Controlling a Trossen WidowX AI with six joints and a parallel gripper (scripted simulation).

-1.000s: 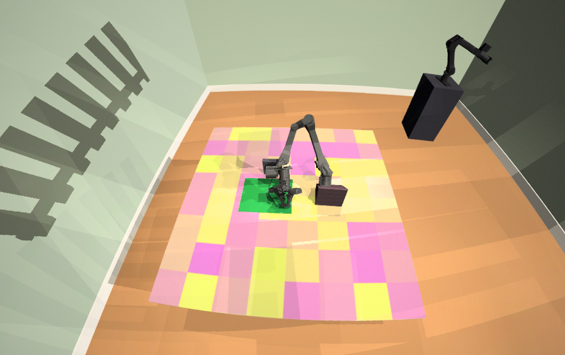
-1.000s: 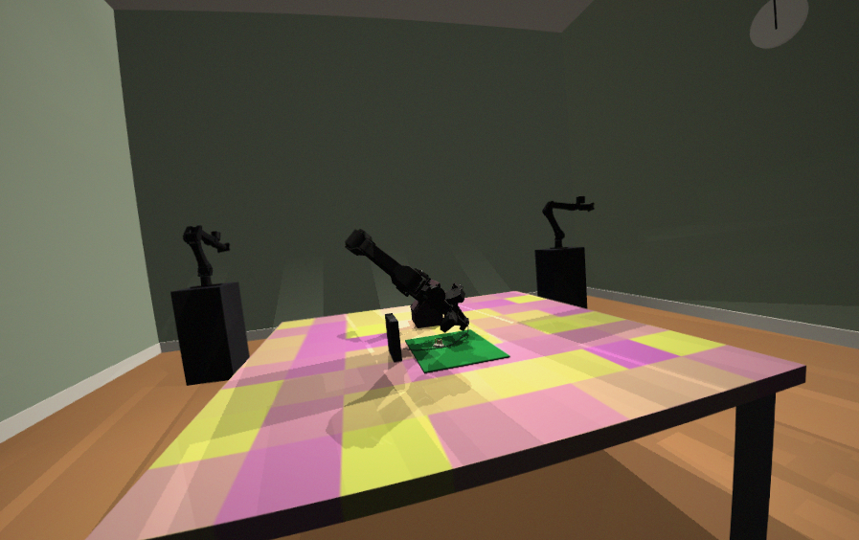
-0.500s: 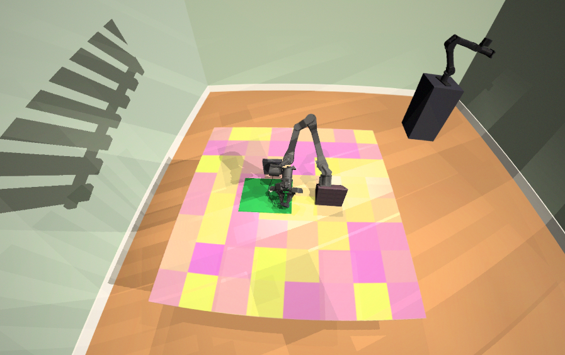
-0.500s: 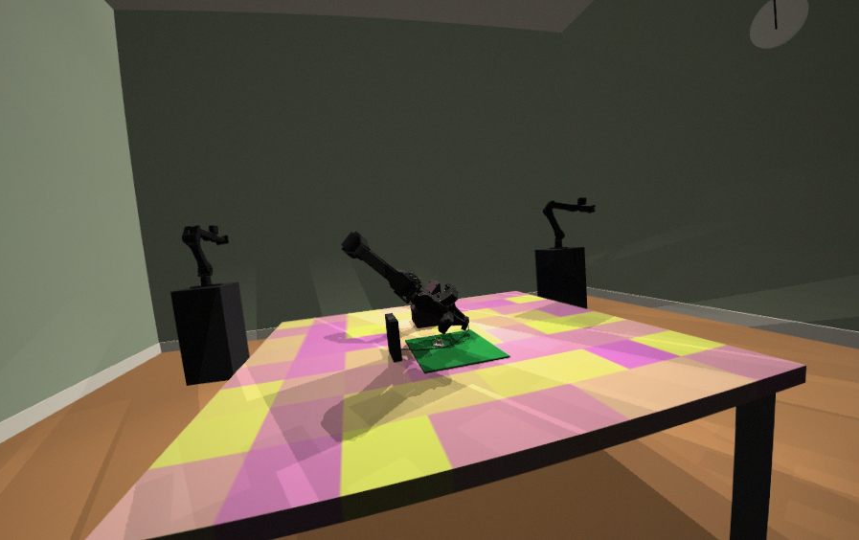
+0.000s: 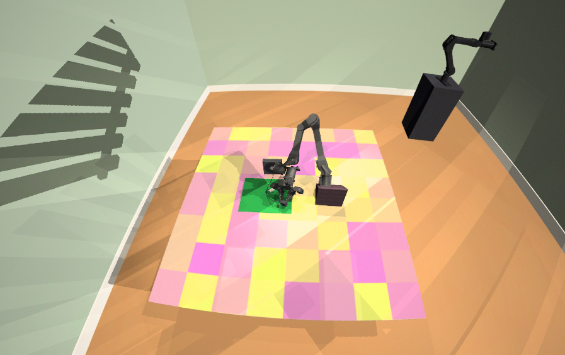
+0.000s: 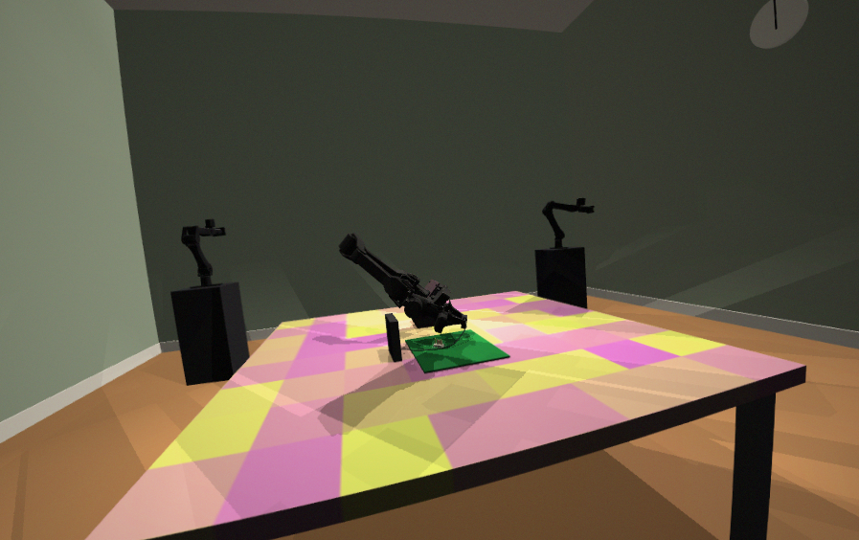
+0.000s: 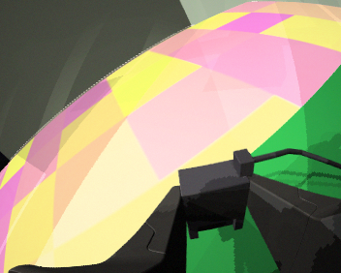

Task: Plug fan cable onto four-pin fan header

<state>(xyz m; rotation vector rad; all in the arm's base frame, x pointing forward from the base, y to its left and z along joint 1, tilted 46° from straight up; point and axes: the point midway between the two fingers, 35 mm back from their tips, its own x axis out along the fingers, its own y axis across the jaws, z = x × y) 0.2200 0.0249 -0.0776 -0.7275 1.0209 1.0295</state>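
Now: the green board 11 cm ahead of my gripper tip, 8 cm to the right of it and 7 cm below it. Round my gripper tip: dark plug (1 cm below); then black fan (25 cm to the right, 10 cm ahead).
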